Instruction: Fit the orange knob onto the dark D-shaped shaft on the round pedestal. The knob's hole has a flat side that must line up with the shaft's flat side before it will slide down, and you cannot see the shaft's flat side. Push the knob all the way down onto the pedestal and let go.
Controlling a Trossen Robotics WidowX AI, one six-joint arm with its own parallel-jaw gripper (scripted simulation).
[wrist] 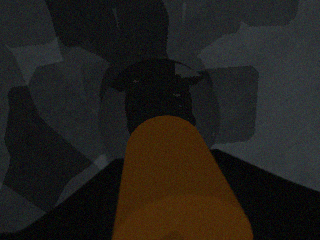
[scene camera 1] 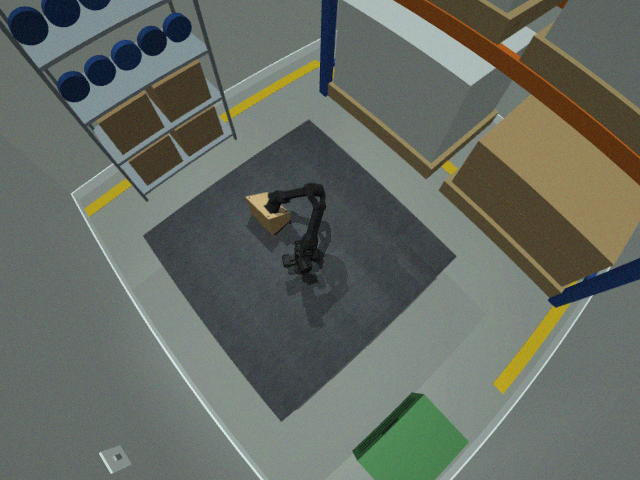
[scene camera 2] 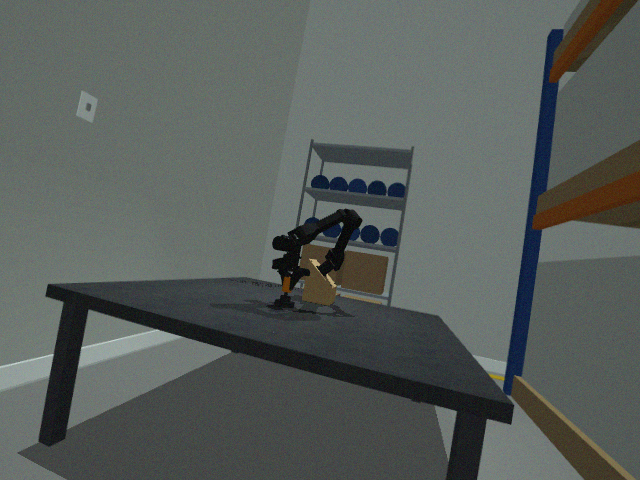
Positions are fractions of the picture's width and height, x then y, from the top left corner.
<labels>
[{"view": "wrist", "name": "my gripper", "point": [0.52, 0.68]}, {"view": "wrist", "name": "orange knob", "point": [0.53, 0.74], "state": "held by my gripper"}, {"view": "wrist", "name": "round pedestal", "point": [0.48, 0.36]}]
</labels>
